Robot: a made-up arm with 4 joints.
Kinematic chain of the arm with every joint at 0, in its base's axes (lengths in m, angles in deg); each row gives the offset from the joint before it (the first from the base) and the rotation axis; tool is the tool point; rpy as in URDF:
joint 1: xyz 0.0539 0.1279 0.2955 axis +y
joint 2: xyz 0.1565 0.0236 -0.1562 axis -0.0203 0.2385 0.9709
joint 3: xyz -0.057 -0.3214 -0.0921 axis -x
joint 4: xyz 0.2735 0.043 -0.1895 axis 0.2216 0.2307 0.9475
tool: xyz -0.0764 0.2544 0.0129 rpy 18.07 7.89 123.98
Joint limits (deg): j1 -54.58..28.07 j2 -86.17..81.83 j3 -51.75..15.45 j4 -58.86..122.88
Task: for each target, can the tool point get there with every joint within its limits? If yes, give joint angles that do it. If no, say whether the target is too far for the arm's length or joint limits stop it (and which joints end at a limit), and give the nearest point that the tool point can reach.
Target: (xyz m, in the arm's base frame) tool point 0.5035 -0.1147 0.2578
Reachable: yes | joints -41.70 39.80 4.30 81.74
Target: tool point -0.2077 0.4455 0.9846
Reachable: no: joint limits stop it (at a limit: joint 1, joint 3) | nearest point 0.3736 0.2320 0.5014 | short by 0.786 m
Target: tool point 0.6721 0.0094 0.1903
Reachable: yes | joints -32.15 -22.77 -3.20 -40.63
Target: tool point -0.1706 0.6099 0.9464
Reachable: no: joint limits stop it (at a limit: joint 1, joint 3) | nearest point 0.3763 0.3256 0.4578 | short by 0.787 m
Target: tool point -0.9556 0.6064 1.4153
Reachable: no: too far | nearest point -0.3452 -0.0006 0.1080 | short by 1.565 m
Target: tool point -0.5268 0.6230 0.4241
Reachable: no: joint limits stop it (at a limit: joint 1, joint 2, joint 3) | nearest point -0.3029 0.0570 0.0682 | short by 0.705 m
